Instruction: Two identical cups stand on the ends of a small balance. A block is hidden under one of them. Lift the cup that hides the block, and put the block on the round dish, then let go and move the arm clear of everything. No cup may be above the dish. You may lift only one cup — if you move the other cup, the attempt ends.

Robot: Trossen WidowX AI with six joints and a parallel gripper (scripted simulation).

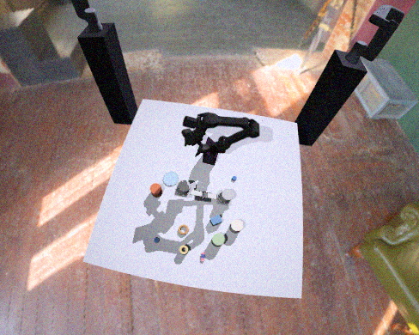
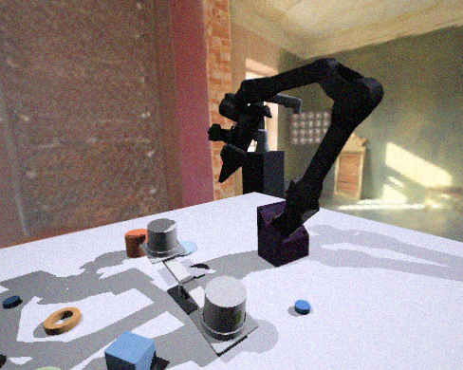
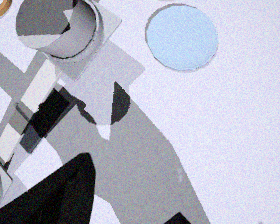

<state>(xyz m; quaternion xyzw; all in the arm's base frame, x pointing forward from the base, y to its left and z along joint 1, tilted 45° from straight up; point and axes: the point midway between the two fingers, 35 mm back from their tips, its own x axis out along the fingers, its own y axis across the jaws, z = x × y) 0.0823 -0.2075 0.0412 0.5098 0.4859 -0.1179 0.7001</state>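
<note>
Right now the teal block is 23 cm to the left of my gripper tip, 18 cm below it and 18 cm ahead of it. The rest, counted from my gripper tip: pale blue round dish: 22 cm below, 12 cm to the right, 8 cm ahead; small balance: 19 cm below, 18 cm ahead, 10 cm to the left; orange cylinder: 19 cm below, 18 cm to the right, 18 cm ahead.
</note>
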